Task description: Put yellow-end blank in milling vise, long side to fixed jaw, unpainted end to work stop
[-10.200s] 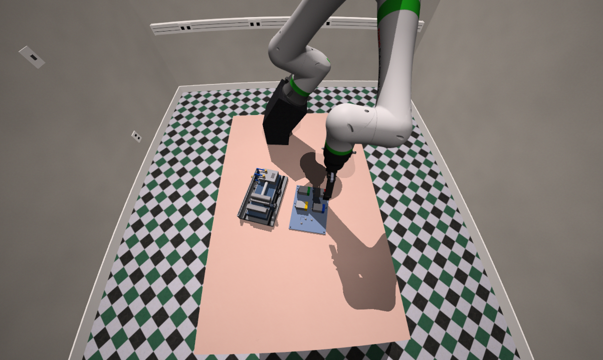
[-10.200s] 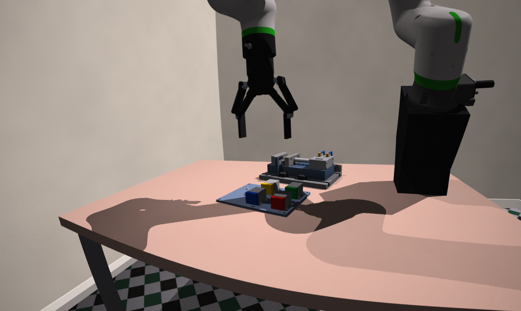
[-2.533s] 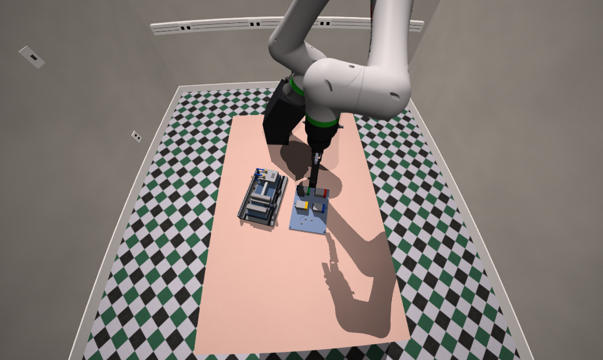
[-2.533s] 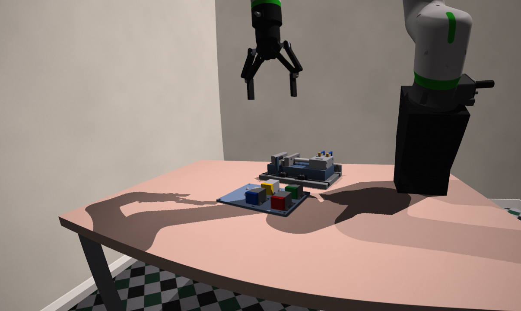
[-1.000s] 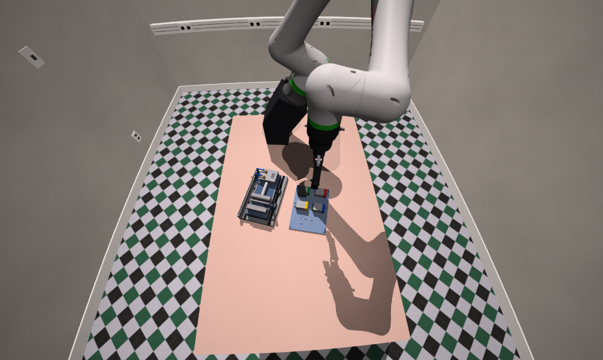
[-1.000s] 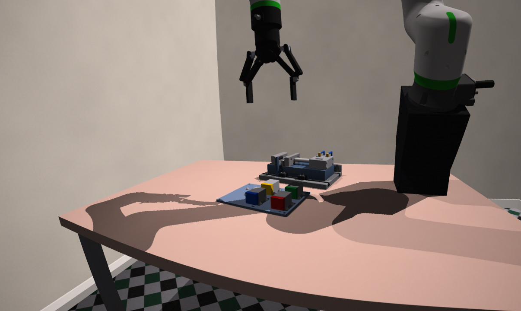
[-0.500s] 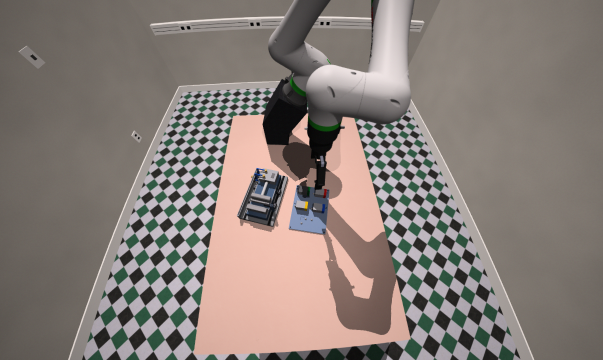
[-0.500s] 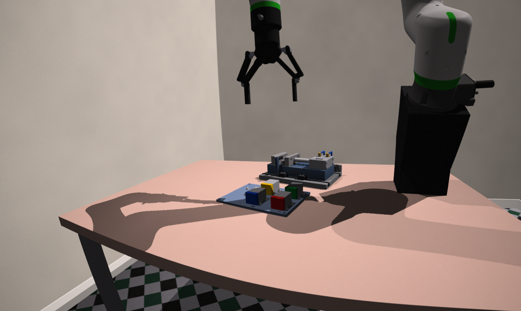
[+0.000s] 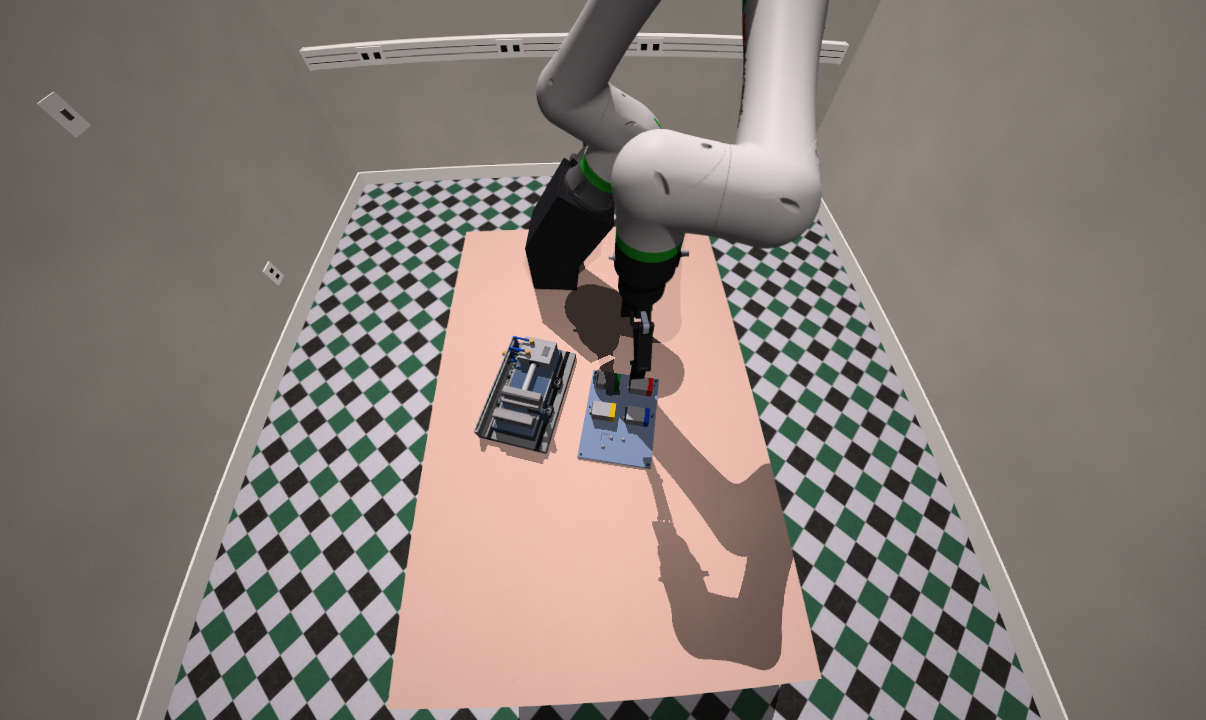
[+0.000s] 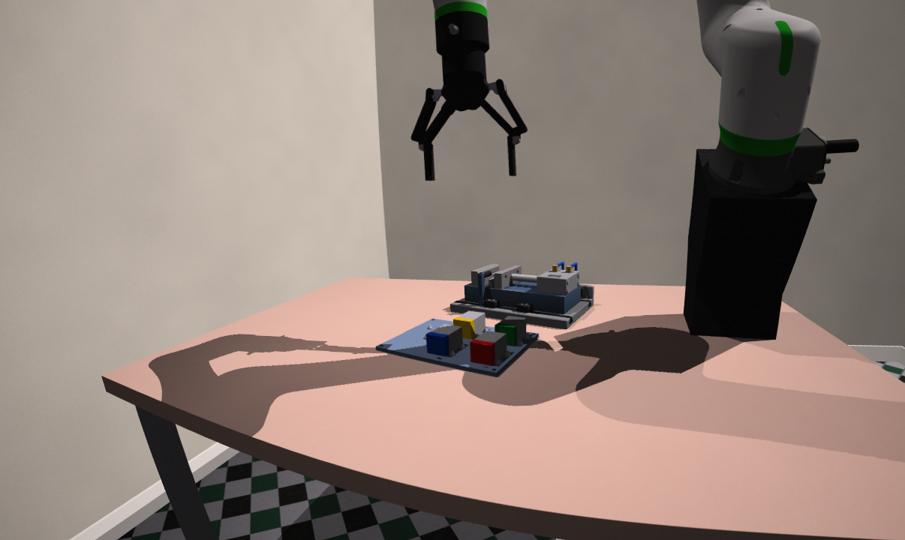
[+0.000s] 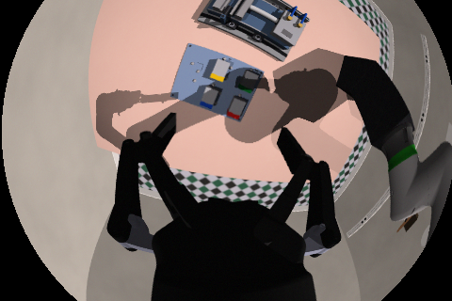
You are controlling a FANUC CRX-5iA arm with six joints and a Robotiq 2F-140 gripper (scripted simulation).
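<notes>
The yellow-ended blank lies 290 mm below my hand, 50 mm to the right of it and 30 mm ahead of it. From my hand the other things lie so: red-ended blank: 290 mm below, 60 mm to the left, 40 mm behind; blue-ended blank: 290 mm below, 50 mm ahead, 30 mm to the left; green-ended blank: 290 mm below, 60 mm behind, 30 mm to the right.
</notes>
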